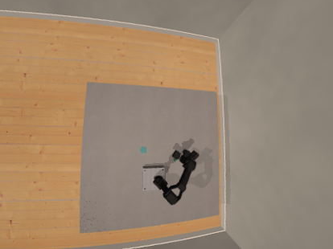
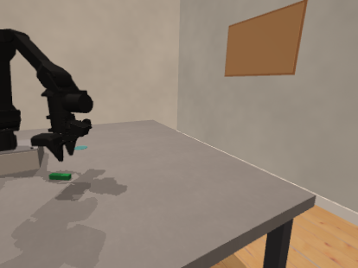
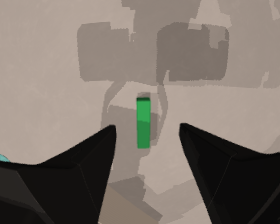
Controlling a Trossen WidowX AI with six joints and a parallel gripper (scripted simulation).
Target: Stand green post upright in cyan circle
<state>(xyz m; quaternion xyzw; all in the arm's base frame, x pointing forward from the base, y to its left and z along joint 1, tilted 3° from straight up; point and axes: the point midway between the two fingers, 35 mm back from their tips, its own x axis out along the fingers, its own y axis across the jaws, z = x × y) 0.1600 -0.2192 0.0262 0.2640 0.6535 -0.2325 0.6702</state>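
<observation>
Now: hand 2 cm past the green post, 2 cm to the right of it and 10 cm above it. Round my hand: cyan circle 10 cm ahead, 31 cm to the left, 11 cm below.
</observation>
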